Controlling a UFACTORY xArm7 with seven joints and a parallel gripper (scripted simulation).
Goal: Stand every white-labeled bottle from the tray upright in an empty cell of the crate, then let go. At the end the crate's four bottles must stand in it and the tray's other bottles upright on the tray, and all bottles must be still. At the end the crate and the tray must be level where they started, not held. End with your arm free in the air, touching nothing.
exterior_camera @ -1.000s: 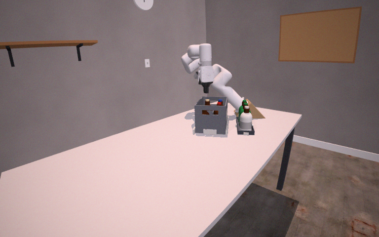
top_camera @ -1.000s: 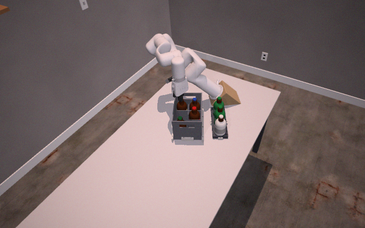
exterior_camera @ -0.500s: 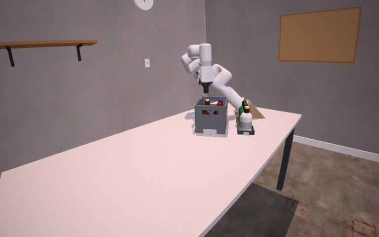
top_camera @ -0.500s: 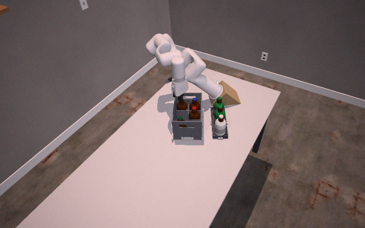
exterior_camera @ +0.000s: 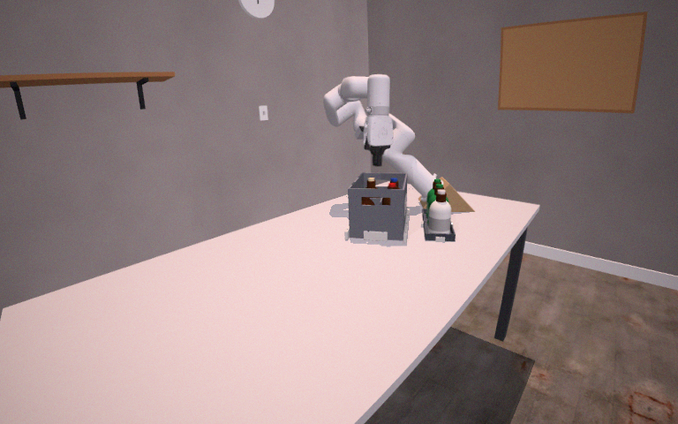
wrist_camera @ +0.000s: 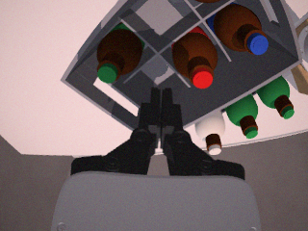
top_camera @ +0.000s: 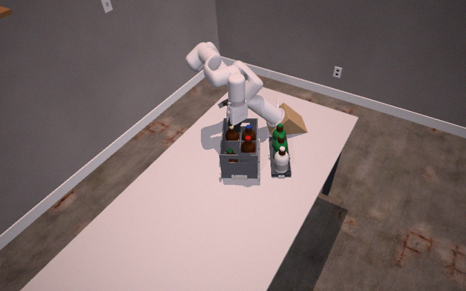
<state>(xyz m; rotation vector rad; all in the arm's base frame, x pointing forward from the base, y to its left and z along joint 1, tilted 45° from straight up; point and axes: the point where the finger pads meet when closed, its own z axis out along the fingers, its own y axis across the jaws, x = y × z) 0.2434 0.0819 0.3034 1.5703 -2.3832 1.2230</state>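
My hand is 23 cm to the right of the white-labeled bottle, 17 cm above it and 1 cm past it. From my hand the other things lie so: grey crate (17 cm below, 3 cm behind); dark tray (24 cm below, 20 cm to the left, 9 cm behind).
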